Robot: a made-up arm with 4 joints.
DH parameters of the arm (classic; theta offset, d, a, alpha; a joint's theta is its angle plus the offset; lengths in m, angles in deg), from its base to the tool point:
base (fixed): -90 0.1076 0 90
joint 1: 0 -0.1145 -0.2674 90
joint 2: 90 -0.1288 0.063 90
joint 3: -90 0.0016 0.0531 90
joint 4: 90 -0.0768 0.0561 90
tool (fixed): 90 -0.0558 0 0
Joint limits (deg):
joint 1: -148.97..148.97
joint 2: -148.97..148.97
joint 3: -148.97..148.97
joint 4: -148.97..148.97
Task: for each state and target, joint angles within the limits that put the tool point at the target. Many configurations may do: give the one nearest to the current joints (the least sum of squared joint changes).
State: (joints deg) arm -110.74 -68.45 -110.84 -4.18
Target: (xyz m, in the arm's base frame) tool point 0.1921 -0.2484 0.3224
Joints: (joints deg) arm -104.92 -94.30 -115.38 -28.92
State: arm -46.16 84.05 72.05 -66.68
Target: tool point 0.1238 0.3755 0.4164
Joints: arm -25.30 108.99 59.16 -89.80
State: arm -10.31 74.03 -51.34 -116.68
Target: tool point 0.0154 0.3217 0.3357
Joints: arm 5.43 53.42 -26.73 -86.26
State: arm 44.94 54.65 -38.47 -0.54
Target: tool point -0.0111 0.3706 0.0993
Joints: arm 29.41 51.70 -35.55 -4.24
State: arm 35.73 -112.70 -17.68 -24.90
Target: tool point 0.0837 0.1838 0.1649
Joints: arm 34.21 -53.26 -13.61 -6.46
